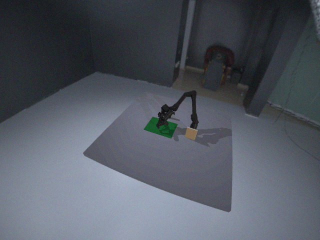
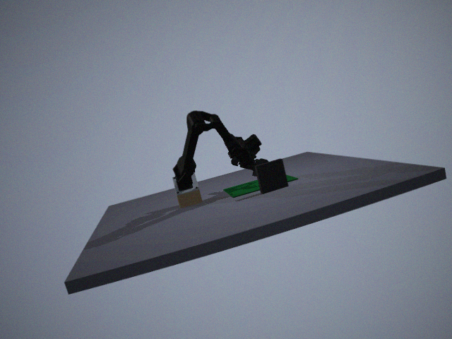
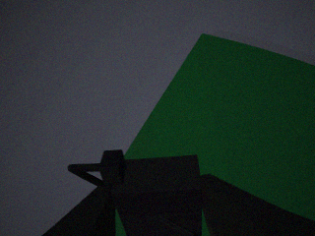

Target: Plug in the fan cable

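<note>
Right now the green board is 2 cm behind my gripper tip, 7 cm to the right of it and 7 cm below it. The rest, counted from my gripper tip: dark square fan (26 cm to the right); fan plug (1 cm behind, 1 cm below).
</note>
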